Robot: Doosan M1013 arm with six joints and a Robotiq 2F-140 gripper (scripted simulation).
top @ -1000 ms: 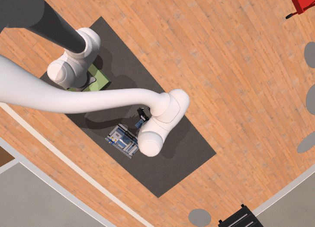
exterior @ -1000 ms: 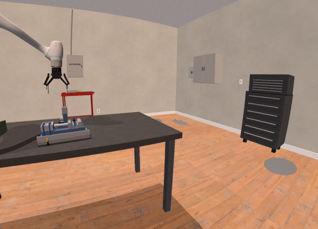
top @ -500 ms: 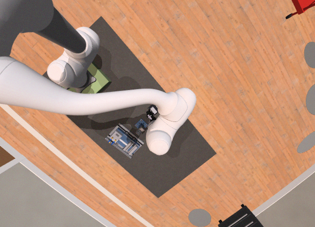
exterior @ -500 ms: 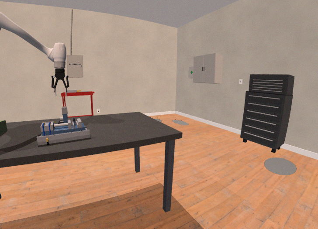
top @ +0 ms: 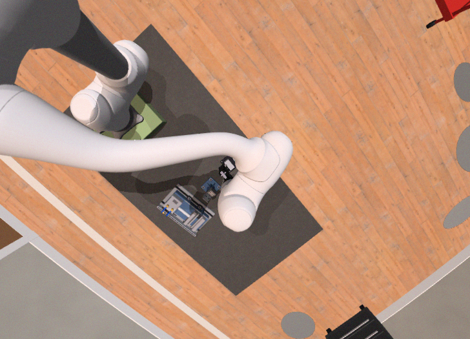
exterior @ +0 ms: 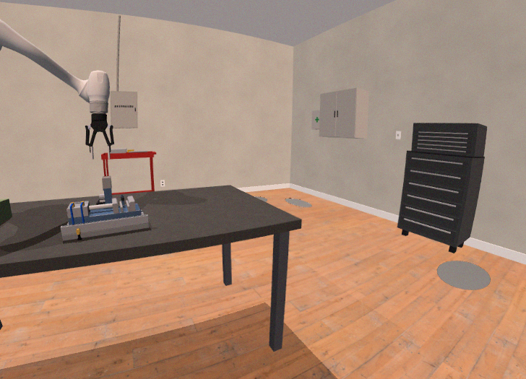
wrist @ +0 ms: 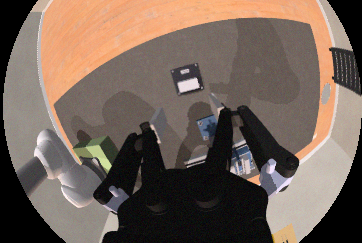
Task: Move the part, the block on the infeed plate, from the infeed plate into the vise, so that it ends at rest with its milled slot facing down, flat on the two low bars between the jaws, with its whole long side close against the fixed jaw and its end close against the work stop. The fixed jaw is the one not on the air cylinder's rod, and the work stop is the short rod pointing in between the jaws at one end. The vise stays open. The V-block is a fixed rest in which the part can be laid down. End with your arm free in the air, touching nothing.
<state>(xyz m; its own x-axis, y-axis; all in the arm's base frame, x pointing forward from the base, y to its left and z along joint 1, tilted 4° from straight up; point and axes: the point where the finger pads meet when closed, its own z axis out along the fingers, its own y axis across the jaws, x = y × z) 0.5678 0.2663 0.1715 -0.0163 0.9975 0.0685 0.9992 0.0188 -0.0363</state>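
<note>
My hand is 23 cm above the part and 1 cm short of it. Also, from my hand: black infeed plate (25 cm below, 2 cm to the left, 1 cm ahead).
</note>
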